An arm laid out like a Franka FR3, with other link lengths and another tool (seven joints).
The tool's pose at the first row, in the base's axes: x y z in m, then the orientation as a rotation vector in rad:
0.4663, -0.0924, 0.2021, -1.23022, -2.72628, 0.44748
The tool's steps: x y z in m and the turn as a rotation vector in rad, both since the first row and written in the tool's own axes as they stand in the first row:
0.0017, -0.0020, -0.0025, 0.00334, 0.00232, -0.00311
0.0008, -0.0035, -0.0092, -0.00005, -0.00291, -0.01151
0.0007, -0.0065, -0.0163, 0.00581, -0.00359, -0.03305
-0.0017, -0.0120, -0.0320, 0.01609, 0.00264, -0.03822
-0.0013, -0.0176, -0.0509, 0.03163, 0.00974, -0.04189
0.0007, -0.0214, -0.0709, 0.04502, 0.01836, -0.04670
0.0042, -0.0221, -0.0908, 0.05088, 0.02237, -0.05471
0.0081, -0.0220, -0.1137, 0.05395, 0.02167, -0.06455
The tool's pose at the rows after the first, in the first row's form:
0.4643, -0.0918, 0.2051, -1.22476, -2.72402, 0.44980
0.4653, -0.0920, 0.2119, -1.21421, -2.73436, 0.44830
0.4649, -0.0924, 0.2196, -1.18225, -2.74194, 0.45406
0.4661, -0.0942, 0.2363, -1.17189, -2.73339, 0.46227
0.4661, -0.0933, 0.2560, -1.16234, -2.72039, 0.47674
0.4666, -0.0898, 0.2761, -1.15156, -2.70783, 0.48704
0.4682, -0.0833, 0.2952, -1.13851, -2.70480, 0.49067
0.4709, -0.0753, 0.3168, -1.12398, -2.70802, 0.49397

